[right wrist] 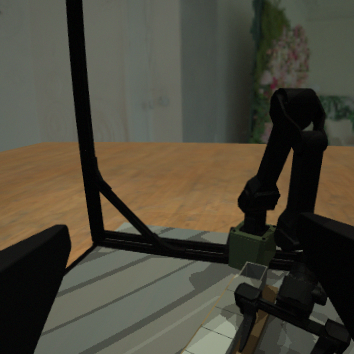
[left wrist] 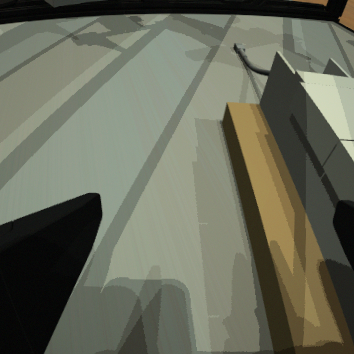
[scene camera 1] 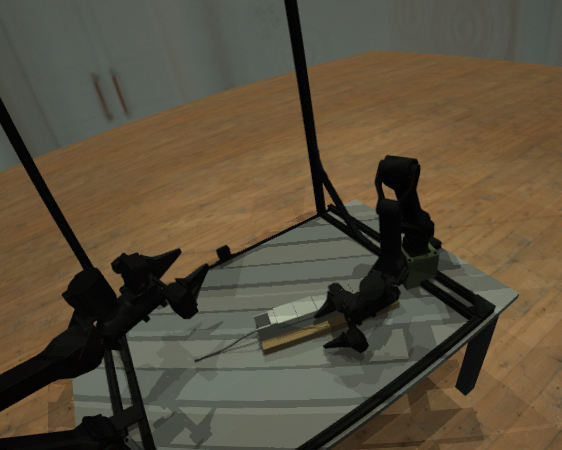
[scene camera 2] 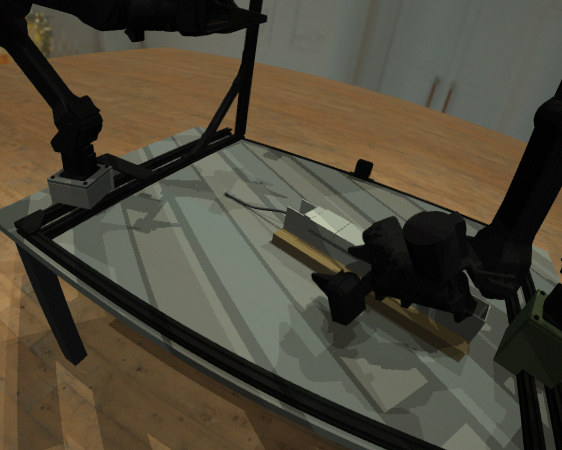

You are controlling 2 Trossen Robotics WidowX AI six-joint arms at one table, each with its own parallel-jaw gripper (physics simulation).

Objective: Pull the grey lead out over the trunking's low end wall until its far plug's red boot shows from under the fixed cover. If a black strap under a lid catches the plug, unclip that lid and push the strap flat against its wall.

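Places are measured from the left arm's base along level axes (x back, y down, z right), in metres.
Where they show: left gripper, fingertip midpoint: [left wrist: 218,208] [scene camera 1: 318,332] [scene camera 2: 331,262]; right gripper, fingertip midpoint: [right wrist: 184,230] [scene camera 1: 193,257] [scene camera 2: 262,18]; left arm's base, link origin: [right wrist: 254,228] [scene camera 1: 415,248]; right arm's base, link origin: [scene camera 2: 80,172].
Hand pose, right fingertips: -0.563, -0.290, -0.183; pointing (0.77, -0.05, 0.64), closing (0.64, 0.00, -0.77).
Note:
Each offset is from my right fingertips to the top centre of the thing, as dx, dy, dz. "spot": to the spot under its first point.
The grey trunking {+0.259, +0.320, +0.112} [scene camera 1: 280,330] [scene camera 2: 296,223] [left wrist: 280,95] lies along the table with pale lids {+0.144, +0.320, +0.101} [scene camera 1: 295,311] [scene camera 2: 340,225] [left wrist: 327,92] [right wrist: 215,332] on top. The thin grey lead {spot: -0.040, +0.384, +0.083} [scene camera 1: 225,346] [scene camera 2: 255,206] [left wrist: 250,64] runs out of its end and rests its tip on the table. My left gripper [scene camera 1: 321,331] [scene camera 2: 332,263] [left wrist: 218,208] is open and empty, beside the trunking's middle, one finger by its side wall and the other over the table. My right gripper [scene camera 1: 193,259] [right wrist: 184,230] is open, high above the table, away from the trunking. No red boot or black strap shows.
A wooden strip {spot: +0.169, +0.375, +0.049} [scene camera 1: 300,337] [scene camera 2: 305,252] [left wrist: 265,175] lies along the trunking's side, between my left fingers in the left wrist view. Black frame rails [scene camera 1: 375,395] [scene camera 2: 200,340] border the table. My left arm hides part of the trunking in both scene views.

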